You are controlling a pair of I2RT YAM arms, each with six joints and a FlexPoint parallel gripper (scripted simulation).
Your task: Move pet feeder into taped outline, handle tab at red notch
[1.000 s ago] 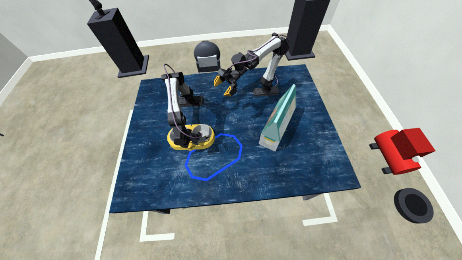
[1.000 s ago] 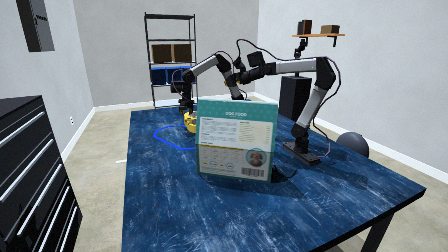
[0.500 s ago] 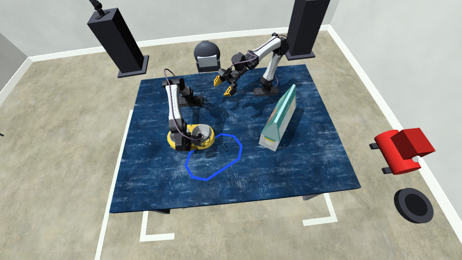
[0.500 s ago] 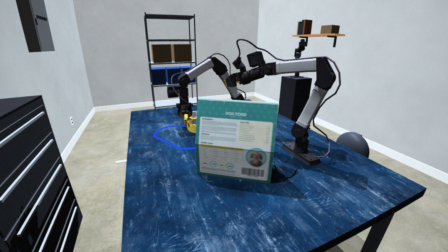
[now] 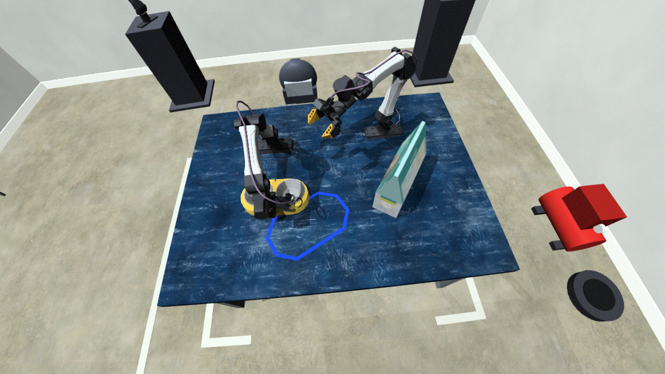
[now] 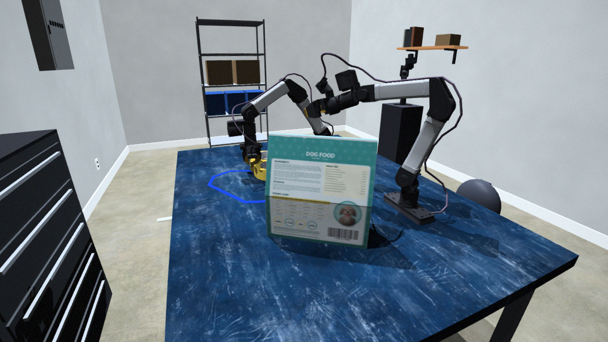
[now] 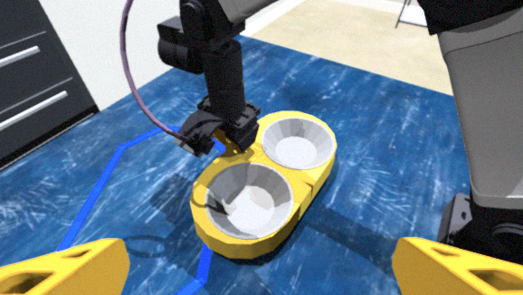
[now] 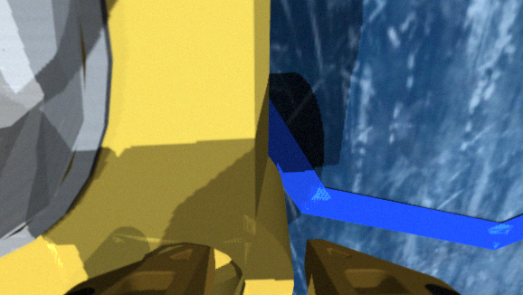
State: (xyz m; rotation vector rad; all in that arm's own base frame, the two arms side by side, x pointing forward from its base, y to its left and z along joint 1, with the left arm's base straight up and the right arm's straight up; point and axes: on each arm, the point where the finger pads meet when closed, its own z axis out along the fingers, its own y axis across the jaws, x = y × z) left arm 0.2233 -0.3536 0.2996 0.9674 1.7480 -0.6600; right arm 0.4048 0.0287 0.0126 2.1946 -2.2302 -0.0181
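Now: right hand 8 cm past the yellow pet feeder, 3 cm above it and 1 cm to the right of it. The rest, counted from my right hand: teal dog food bag (60 cm to the left, 10 cm above, 5 cm behind); then blue taped outline (15 cm to the left, 7 cm ahead, 4 cm below).
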